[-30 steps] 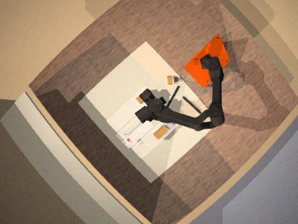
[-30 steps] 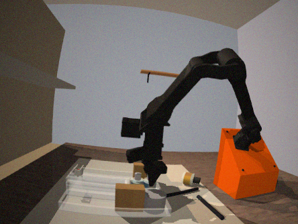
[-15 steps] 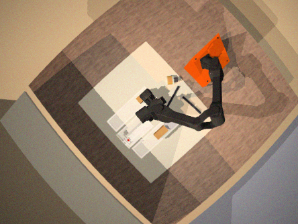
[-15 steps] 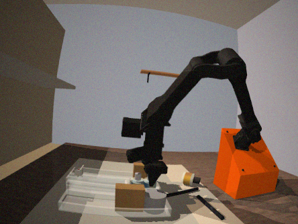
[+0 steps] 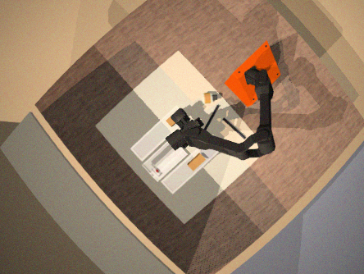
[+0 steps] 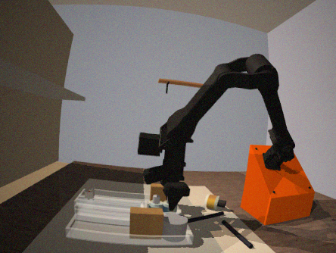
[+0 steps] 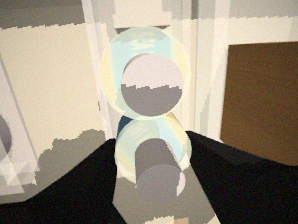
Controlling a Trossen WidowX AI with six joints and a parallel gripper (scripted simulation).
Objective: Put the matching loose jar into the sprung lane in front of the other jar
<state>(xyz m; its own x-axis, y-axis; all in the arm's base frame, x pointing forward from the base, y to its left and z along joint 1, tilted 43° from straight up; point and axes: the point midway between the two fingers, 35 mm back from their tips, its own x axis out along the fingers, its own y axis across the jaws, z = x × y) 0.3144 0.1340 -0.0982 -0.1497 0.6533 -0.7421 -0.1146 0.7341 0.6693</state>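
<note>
Now: the grey cylinder 1 cm behind my gripper tip and 13 cm to the left of it. The rest, counted from my gripper tip: white sprung lane: 14 cm ahead, 4 cm to the left, 1 cm below.
</note>
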